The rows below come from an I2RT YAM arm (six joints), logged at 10 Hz.
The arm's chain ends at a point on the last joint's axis. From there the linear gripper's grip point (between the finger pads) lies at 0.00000 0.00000 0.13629 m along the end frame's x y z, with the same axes.
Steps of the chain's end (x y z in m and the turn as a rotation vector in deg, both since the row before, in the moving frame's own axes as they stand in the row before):
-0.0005, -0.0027, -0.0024, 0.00, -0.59, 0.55
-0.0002, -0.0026, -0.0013, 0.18, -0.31, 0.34
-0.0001, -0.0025, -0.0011, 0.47, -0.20, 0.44
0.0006, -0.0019, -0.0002, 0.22, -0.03, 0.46
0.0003, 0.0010, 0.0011, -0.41, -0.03, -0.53
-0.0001, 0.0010, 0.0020, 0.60, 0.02, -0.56
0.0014, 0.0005, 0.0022, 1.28, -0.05, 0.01
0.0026, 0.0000, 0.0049, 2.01, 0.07, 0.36
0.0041, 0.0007, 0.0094, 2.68, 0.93, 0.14
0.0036, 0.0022, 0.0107, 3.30, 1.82, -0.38
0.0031, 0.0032, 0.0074, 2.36, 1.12, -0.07
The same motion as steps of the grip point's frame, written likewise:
-0.0019, -0.0027, -0.0024, 0.00, -0.59, 0.55
-0.0009, -0.0030, -0.0013, 0.18, -0.31, 0.34
-0.0006, -0.0036, -0.0011, 0.47, -0.20, 0.44
0.0005, -0.0024, -0.0002, 0.22, -0.03, 0.46
0.0002, 0.0020, 0.0011, -0.41, -0.03, -0.53
-0.0001, -0.0004, 0.0020, 0.60, 0.02, -0.56
0.0013, -0.0025, 0.0022, 1.28, -0.05, 0.01
0.0028, -0.0048, 0.0048, 2.01, 0.07, 0.36
0.0063, -0.0057, 0.0092, 2.68, 0.93, 0.14
0.0079, -0.0057, 0.0104, 3.30, 1.82, -0.38
0.0058, -0.0024, 0.0073, 2.36, 1.12, -0.07

